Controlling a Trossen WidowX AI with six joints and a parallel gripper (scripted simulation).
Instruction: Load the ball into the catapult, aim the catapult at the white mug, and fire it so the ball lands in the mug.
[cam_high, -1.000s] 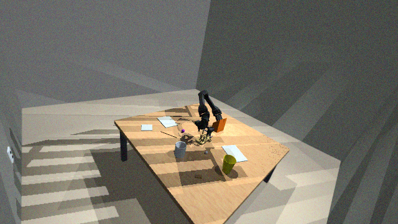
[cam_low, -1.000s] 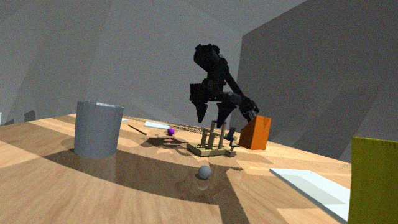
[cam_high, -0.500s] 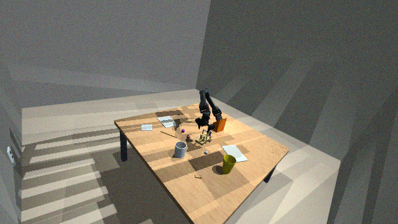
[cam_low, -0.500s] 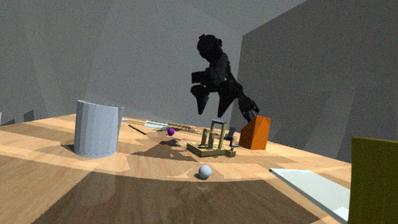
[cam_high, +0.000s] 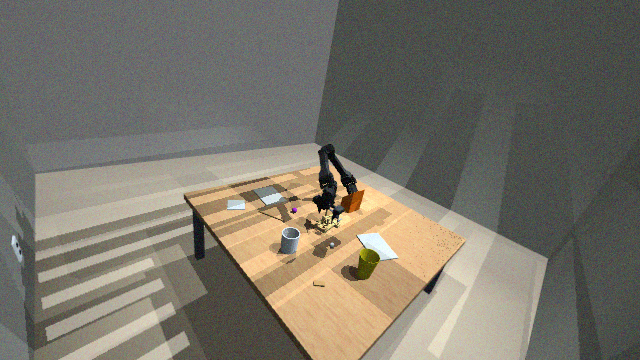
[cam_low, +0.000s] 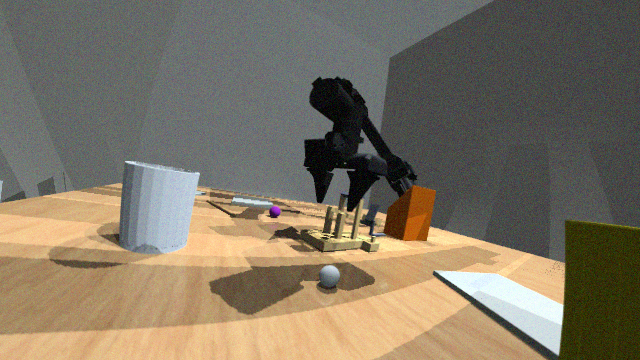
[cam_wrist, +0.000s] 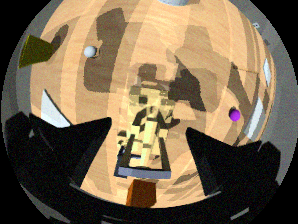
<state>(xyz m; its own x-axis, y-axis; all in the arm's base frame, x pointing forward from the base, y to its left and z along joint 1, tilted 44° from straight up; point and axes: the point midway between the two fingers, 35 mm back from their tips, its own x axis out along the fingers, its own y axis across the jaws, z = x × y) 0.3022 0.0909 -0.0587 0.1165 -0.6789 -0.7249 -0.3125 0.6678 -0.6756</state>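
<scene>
The frame lies 50 mm behind my gripper tip, 20 mm to the right of it and 10 mm above it. Also, from my gripper tip: purple ball: 200 mm to the right, 90 mm ahead, 60 mm below; then wooden catapult: 70 mm behind, 20 mm below, 10 mm to the right; then white ball: 160 mm to the left, 60 mm below, 60 mm ahead.
</scene>
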